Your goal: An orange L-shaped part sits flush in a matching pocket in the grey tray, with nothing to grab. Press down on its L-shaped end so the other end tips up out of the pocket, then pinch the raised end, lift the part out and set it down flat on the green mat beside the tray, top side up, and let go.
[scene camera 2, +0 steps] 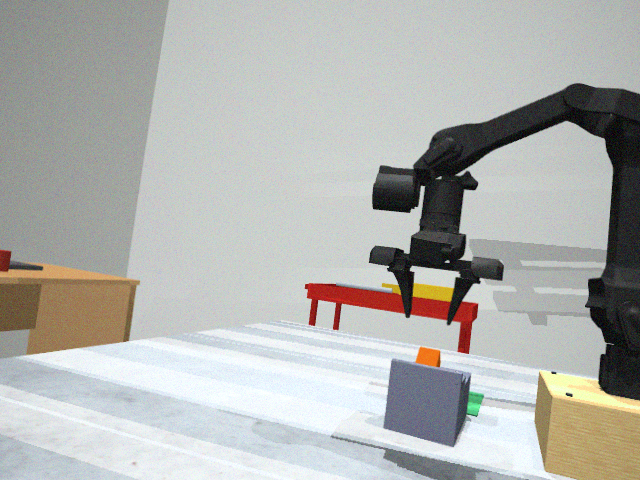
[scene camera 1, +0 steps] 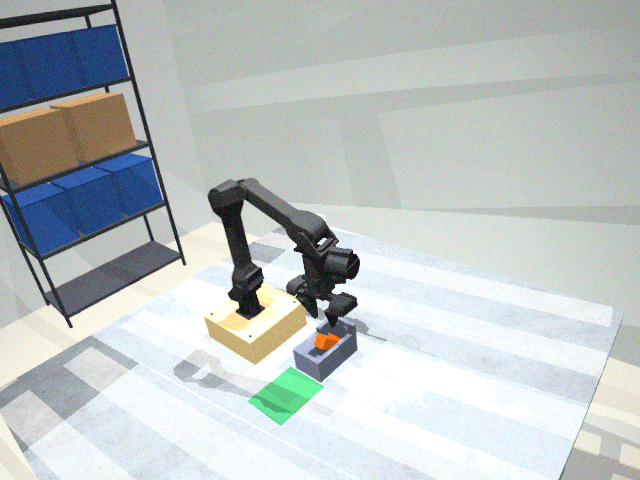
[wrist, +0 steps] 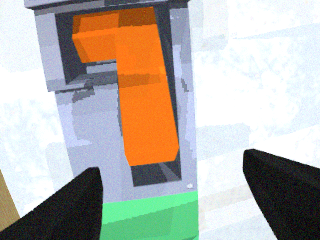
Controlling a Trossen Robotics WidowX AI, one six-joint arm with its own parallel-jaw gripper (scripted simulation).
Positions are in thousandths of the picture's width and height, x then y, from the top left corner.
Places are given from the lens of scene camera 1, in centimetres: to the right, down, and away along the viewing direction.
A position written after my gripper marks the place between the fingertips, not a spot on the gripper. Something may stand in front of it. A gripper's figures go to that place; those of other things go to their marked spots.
my gripper (scene camera 1: 507,672): 1, 20, 111
green mat (scene camera 1: 446,824): -8, 38, 109
